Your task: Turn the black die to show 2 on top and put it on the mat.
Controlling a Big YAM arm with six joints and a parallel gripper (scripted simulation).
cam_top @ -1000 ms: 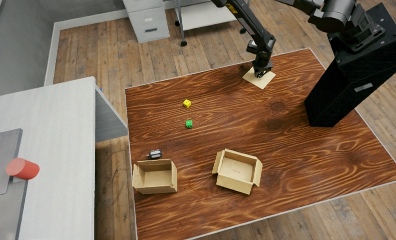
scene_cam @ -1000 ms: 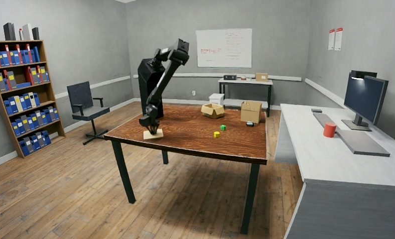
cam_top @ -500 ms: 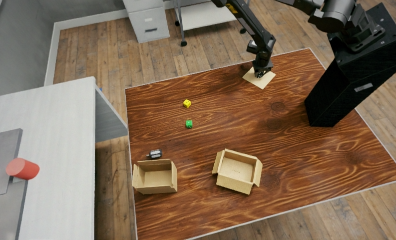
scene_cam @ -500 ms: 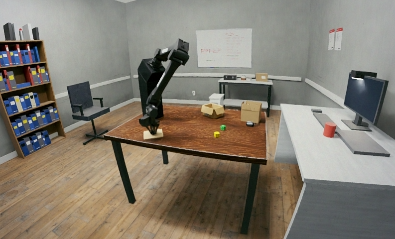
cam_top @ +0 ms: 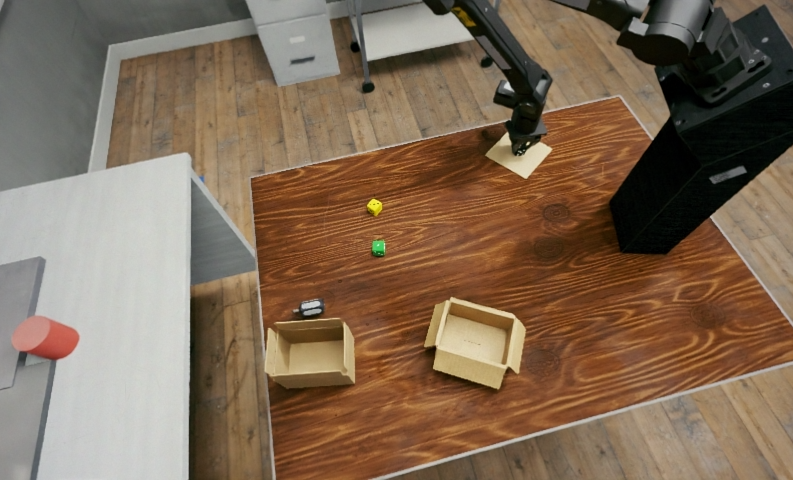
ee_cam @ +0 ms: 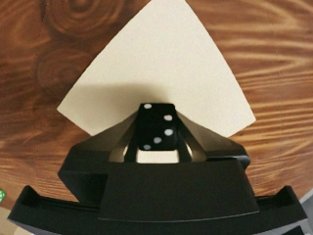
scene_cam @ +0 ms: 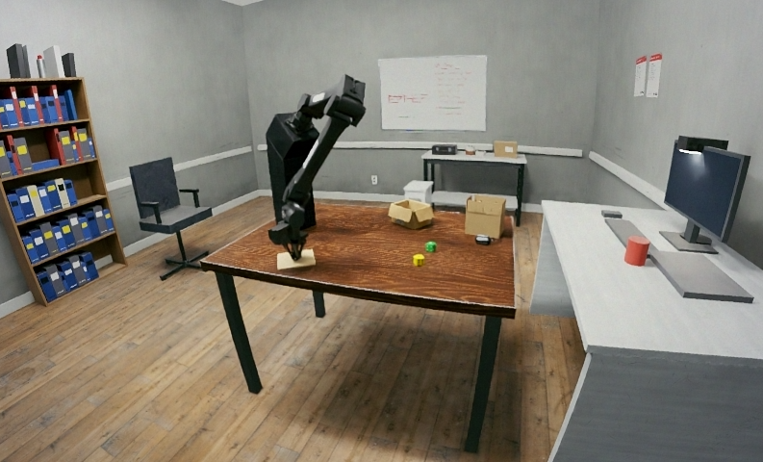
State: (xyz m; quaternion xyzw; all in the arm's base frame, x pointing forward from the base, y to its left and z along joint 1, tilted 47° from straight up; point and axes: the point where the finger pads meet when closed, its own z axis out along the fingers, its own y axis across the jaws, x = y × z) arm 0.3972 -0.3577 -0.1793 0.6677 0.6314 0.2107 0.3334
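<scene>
Right now my hand is right at the black die. Round my hand: yellow die 460 mm ahead, 60 mm to the left; mat 10 mm below; green die 480 mm ahead, 180 mm to the left.
</scene>
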